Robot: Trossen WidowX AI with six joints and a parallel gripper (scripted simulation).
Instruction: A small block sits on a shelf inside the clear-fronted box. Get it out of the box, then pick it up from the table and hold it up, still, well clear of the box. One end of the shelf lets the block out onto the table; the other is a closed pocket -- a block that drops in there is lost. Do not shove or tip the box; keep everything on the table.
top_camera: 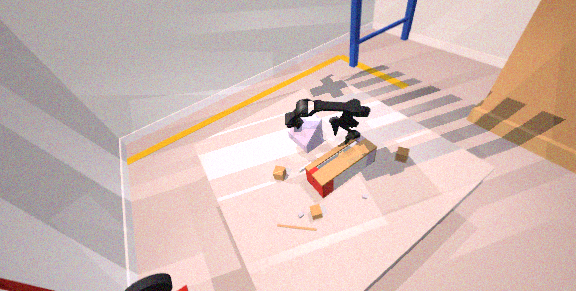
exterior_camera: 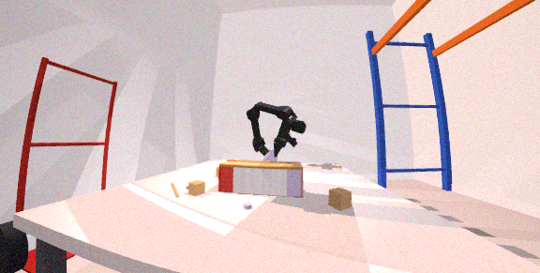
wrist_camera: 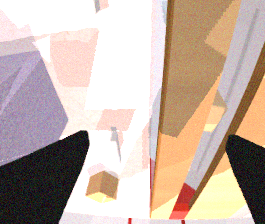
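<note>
Right now the long box is 40 mm ahead of my gripper tip, 60 mm to the right of it and 90 mm below it. From my gripper tip the other things lie so: thin stick: 240 mm ahead, 430 mm to the right, 150 mm below.
</note>
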